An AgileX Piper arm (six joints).
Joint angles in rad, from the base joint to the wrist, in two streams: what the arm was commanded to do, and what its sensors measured. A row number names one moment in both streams.
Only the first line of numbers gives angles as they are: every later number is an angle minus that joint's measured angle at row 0.
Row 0, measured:
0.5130, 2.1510, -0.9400, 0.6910, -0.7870, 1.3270
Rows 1 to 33, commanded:
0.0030, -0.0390, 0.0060, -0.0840, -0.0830, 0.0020
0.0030, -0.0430, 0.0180, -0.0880, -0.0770, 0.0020
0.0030, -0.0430, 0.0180, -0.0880, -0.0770, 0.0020
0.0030, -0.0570, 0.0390, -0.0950, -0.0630, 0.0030
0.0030, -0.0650, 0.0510, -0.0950, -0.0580, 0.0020
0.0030, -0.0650, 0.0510, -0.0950, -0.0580, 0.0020
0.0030, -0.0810, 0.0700, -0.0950, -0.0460, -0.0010
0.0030, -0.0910, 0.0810, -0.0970, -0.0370, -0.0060
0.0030, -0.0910, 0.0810, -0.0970, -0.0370, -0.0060
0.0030, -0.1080, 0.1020, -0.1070, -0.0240, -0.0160
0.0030, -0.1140, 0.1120, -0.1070, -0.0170, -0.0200
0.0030, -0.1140, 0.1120, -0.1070, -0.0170, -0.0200
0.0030, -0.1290, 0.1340, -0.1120, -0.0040, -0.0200
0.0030, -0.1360, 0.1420, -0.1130, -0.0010, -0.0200
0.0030, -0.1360, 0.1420, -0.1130, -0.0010, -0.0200
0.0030, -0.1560, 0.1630, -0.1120, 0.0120, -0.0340
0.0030, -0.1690, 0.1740, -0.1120, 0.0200, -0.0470
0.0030, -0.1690, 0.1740, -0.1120, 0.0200, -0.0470
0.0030, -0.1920, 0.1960, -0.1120, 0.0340, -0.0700
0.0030, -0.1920, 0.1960, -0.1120, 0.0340, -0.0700
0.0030, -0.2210, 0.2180, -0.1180, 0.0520, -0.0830
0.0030, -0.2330, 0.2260, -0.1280, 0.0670, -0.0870
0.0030, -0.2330, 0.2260, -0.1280, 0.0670, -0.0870
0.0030, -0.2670, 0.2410, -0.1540, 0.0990, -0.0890
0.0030, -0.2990, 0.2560, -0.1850, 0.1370, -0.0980
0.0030, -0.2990, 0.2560, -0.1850, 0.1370, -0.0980
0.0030, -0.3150, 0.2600, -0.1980, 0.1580, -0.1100
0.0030, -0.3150, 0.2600, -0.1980, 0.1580, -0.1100
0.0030, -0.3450, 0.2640, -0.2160, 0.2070, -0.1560
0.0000, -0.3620, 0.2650, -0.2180, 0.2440, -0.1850
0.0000, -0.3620, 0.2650, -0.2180, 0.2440, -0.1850
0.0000, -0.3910, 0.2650, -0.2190, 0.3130, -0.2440
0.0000, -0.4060, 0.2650, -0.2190, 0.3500, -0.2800
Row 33, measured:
0.0010, -0.3610, 0.2590, -0.1990, 0.2490, -0.1790
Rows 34 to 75, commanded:
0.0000, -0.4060, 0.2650, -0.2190, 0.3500, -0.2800
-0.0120, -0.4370, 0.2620, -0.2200, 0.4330, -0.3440
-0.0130, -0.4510, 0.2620, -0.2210, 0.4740, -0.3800
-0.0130, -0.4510, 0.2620, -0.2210, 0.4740, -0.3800
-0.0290, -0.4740, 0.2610, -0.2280, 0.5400, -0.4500
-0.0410, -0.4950, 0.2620, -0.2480, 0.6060, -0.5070
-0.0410, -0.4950, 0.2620, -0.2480, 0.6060, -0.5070
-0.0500, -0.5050, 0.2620, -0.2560, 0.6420, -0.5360
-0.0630, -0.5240, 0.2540, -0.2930, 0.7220, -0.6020
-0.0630, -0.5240, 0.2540, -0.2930, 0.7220, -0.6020
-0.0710, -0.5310, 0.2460, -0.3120, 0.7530, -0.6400
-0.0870, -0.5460, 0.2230, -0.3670, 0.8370, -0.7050
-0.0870, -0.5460, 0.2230, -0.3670, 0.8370, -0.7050
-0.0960, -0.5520, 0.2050, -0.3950, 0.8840, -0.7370
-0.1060, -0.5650, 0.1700, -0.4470, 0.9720, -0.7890
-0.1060, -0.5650, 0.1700, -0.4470, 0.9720, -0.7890
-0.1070, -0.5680, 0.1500, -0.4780, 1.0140, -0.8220
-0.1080, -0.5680, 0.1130, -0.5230, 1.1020, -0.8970
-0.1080, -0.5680, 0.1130, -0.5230, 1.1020, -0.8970
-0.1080, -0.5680, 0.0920, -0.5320, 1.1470, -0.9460
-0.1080, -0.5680, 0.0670, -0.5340, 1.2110, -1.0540
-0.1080, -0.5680, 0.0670, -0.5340, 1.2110, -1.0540
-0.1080, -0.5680, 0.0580, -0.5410, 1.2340, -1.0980
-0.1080, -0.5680, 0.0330, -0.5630, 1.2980, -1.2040
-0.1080, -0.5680, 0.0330, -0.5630, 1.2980, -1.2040
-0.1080, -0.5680, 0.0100, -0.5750, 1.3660, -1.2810
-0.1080, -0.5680, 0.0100, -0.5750, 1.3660, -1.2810
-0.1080, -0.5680, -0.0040, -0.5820, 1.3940, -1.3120
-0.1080, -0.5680, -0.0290, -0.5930, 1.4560, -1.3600
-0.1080, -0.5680, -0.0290, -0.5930, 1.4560, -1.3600
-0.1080, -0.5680, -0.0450, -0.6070, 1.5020, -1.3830
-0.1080, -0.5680, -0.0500, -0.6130, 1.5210, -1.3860
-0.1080, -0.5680, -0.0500, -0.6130, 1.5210, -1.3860
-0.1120, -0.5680, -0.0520, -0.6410, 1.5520, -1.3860
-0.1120, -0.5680, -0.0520, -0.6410, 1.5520, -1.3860
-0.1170, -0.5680, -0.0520, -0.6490, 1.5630, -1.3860
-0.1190, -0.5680, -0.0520, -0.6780, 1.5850, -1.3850
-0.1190, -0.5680, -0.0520, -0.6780, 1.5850, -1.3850
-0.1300, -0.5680, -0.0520, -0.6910, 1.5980, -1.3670
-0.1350, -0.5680, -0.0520, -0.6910, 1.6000, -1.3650
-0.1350, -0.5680, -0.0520, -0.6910, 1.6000, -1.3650
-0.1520, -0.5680, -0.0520, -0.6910, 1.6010, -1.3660
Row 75, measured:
-0.1300, -0.5600, -0.0450, -0.6790, 1.5860, -1.3710
